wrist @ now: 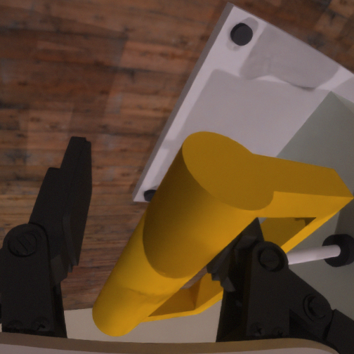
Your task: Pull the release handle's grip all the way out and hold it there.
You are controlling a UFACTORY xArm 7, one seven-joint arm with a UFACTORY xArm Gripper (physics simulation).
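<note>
The yellow release handle's grip (175,225) is a thick cylinder running diagonally through the middle of the wrist view, with its large end up and to the right. A yellow bracket (305,177) joins it on the right, and a pale rod (315,254) shows behind the bracket. My gripper (150,170) is open around the grip. The left finger stands apart from it, with wood floor showing in the gap. The right finger is inside the handle's loop, close to the grip, its tip partly hidden by the yellow part.
A white base plate (200,107) with dark round bolts (241,34) lies behind the handle. A grey-green housing (320,130) stands at the right, with a black collar (341,250) around the rod. Brown wood floor (65,75) shows at the left.
</note>
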